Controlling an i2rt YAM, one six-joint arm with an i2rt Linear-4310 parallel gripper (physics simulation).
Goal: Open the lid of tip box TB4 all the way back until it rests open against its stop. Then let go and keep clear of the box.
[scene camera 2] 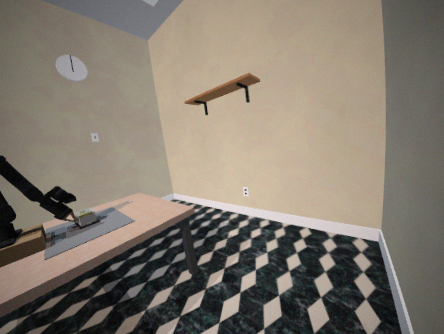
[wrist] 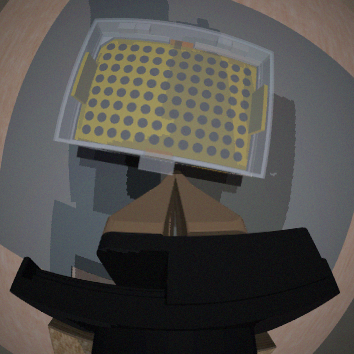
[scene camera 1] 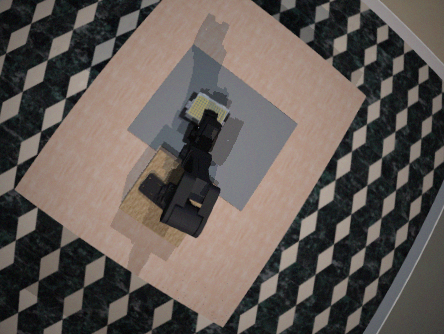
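Where they show: gripper, fingertip midpoint: (scene camera 2: pixel 76 221) (wrist: pixel 174 177); arm's base, link origin: (scene camera 2: pixel 8 239) (scene camera 1: pixel 167 200).
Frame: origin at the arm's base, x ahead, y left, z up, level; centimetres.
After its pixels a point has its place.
Note:
Tip box (scene camera 1: pixel 206 106) @(y 10.1, x 32.6, z 0.3 cm) (scene camera 2: pixel 87 218) @(y 2.5, x 32.6, z -3.0 cm) (wrist: pixel 165 100) @(y 8.4, x 30.5, z 0.3 cm) stands on the grey mat; no TB4 label is readable. Its clear lid (wrist: pixel 100 149) @(y 10.8, x 27.2, z -0.1 cm) lies over a yellow perforated rack, with a small front tab (wrist: pixel 156 164) @(y 7.7, x 27.3, z -1.0 cm). The lid looks down or nearly down; whether it is slightly raised I cannot tell. A dark base shows below its front edge in the wrist view. My gripper (scene camera 2: pixel 78 224) @(y 6.3, x 26.8, z -3.5 cm) (wrist: pixel 174 177) @(y 6.3, x 26.8, z -3.5 cm) is shut and empty, its fingertips at the lid's front edge, just right of the tab. Contact with the lid is not clear. In scene camera 1 the arm hides the fingertips.
The grey mat (scene camera 1: pixel 260 130) @(y -10.9, x 41.7, z -7.4 cm) (scene camera 2: pixel 112 226) @(y -15.8, x 42.5, z -7.4 cm) (wrist: pixel 315 135) @(y -8.6, x 37.4, z -7.4 cm) lies on the pinkish table (scene camera 1: pixel 75 175) @(y 29.4, x -13.7, z -7.7 cm) (scene camera 2: pixel 165 207) @(y -18.2, x 75.3, z -7.7 cm). The arm stands on a wooden block (scene camera 1: pixel 150 215) @(y 1.2, x -7.4, z 0.2 cm) (scene camera 2: pixel 25 245) @(y -11.2, x 7.3, z -2.3 cm) (wrist: pixel 70 340) @(y 10.3, x 10.5, z 0.1 cm) at the mat's near side. A wall shelf (scene camera 2: pixel 225 90) is far from the table.

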